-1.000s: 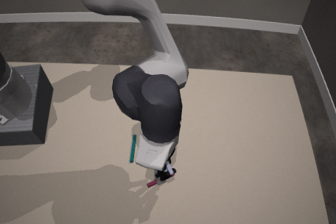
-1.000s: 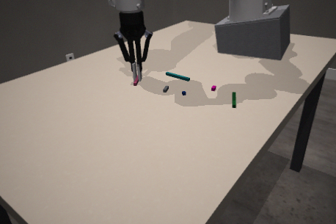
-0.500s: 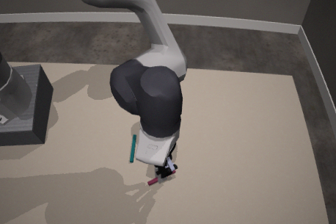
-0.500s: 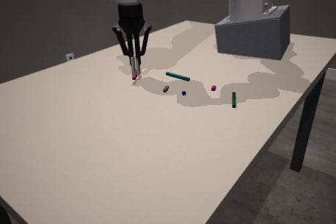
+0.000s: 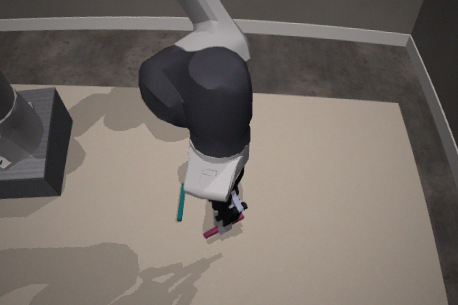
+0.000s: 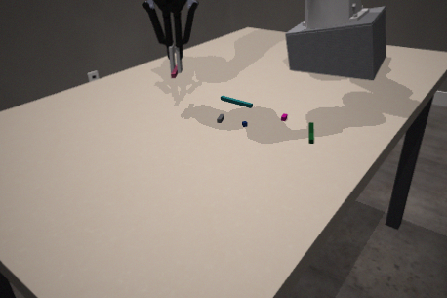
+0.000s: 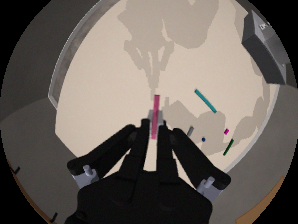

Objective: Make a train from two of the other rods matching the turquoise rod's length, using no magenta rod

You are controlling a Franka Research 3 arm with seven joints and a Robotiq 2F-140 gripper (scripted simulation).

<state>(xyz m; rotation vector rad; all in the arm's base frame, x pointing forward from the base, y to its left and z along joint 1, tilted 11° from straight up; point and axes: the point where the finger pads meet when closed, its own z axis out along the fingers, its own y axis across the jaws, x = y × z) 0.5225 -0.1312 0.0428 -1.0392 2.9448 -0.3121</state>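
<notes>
Now: the blue rod 20 mm behind my hand, 200 mm to the left of it and 130 mm below it. The rest, counted from my hand: turquoise rod 110 mm behind, 100 mm to the left, 130 mm below; then pink rod 30 mm below; then grey rod 10 mm behind, 140 mm to the left, 130 mm below.
</notes>
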